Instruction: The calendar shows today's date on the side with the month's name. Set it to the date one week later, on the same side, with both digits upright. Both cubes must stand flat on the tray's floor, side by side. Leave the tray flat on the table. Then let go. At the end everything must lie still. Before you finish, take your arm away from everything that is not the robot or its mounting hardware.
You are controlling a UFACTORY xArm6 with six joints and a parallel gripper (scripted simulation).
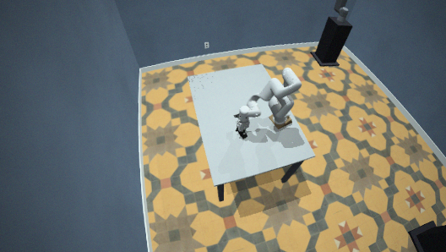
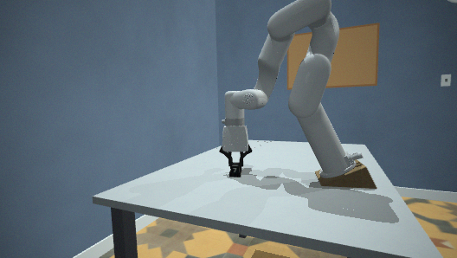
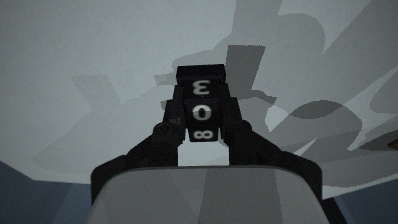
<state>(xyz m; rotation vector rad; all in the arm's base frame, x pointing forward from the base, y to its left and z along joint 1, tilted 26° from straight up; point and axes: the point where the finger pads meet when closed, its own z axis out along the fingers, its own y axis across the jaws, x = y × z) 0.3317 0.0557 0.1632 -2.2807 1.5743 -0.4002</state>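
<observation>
Right now my hand is 30 mm above the black calendar tray, 10 mm to the right of it and 10 mm past it.
</observation>
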